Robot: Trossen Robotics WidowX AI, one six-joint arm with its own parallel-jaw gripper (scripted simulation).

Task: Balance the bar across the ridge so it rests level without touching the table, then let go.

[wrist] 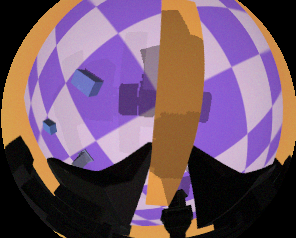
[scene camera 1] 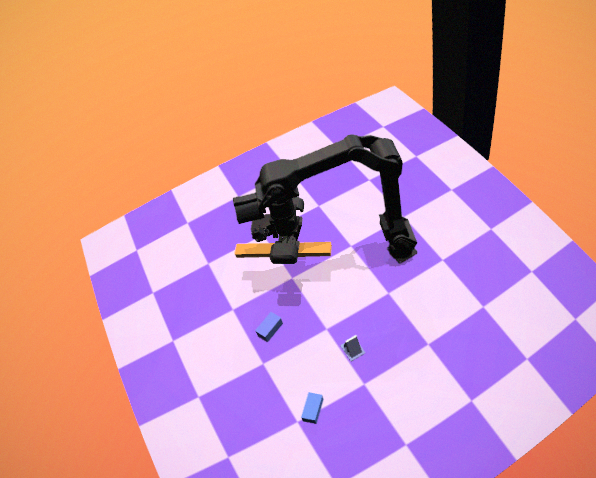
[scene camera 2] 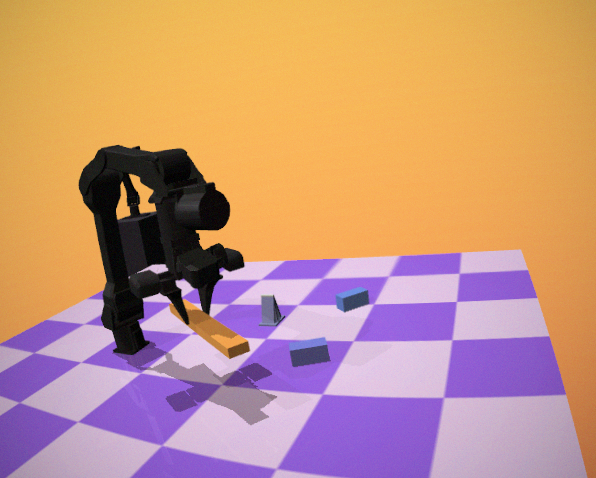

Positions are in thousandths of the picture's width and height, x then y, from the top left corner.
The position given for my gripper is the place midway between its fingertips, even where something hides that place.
Note:
My gripper (scene camera 2: 331,671) carries an orange bar (scene camera 2: 378,712).
The orange bar also shows in scene camera 1 (scene camera 1: 432,524). My gripper also shows in the wrist view (wrist: 576,624) and in scene camera 1 (scene camera 1: 492,524).

